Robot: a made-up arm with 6 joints. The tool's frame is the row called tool.
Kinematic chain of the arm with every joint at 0, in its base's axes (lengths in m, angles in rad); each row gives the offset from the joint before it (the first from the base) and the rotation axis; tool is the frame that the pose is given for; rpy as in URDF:
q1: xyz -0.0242 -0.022 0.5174 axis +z
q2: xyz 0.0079 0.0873 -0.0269 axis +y
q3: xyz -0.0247 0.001 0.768 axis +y
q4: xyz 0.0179 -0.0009 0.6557 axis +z
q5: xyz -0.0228 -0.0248 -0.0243 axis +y
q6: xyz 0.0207 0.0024 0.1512 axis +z
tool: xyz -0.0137 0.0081 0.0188 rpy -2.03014 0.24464 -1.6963
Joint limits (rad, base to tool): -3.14..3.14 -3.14..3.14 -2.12..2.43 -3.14..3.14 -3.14..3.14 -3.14..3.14
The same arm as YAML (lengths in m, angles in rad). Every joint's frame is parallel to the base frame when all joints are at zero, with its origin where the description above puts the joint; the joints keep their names.
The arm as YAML. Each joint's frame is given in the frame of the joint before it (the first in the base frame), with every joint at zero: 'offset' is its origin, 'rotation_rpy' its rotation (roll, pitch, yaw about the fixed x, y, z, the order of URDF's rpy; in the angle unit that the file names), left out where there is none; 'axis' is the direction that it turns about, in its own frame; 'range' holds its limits. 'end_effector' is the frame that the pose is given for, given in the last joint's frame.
length_unit: m
angle_unit: rad
chain:
  - id: q1
    offset: [-0.0242, -0.022, 0.5174]
    axis: "+z"
    range: [-3.14, 3.14]
  - id: q2
    offset: [0.0079, 0.0873, -0.0269]
    axis: "+y"
    range: [-3.14, 3.14]
  - id: q3
    offset: [-0.0247, 0.001, 0.768]
    axis: "+y"
    range: [-2.12, 2.43]
  - id: q4
    offset: [0.0179, -0.0009, 0.6557]
    axis: "+z"
    range: [-3.14, 3.14]
  - id: q5
    offset: [-0.0228, -0.0248, -0.0243]
    axis: "+y"
    range: [-3.14, 3.14]
  - id: q6
    offset: [0.0207, 0.0024, 0.1512]
    axis: "+z"
    range: [-3.14, 3.14]
end_effector:
  offset: [-0.0137, 0.0081, 0.0188]
  rotation_rpy: [-2.0301, 0.2446, -1.6963]

